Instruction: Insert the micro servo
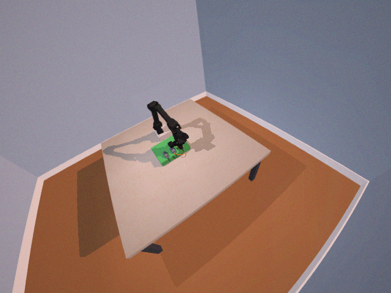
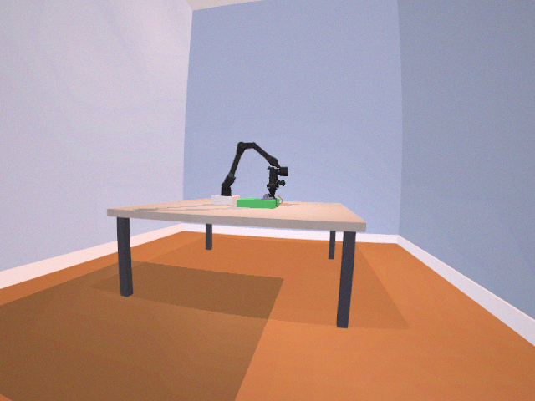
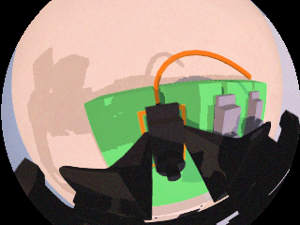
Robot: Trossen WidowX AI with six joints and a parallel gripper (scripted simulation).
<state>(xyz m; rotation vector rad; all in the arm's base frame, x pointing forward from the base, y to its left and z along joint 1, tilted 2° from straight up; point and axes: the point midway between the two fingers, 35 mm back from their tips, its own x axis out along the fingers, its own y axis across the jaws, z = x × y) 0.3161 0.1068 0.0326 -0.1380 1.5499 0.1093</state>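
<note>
Right now the green deck is 110 mm behind my gripper tip, 90 mm to the right of it and 30 mm below it.
</note>
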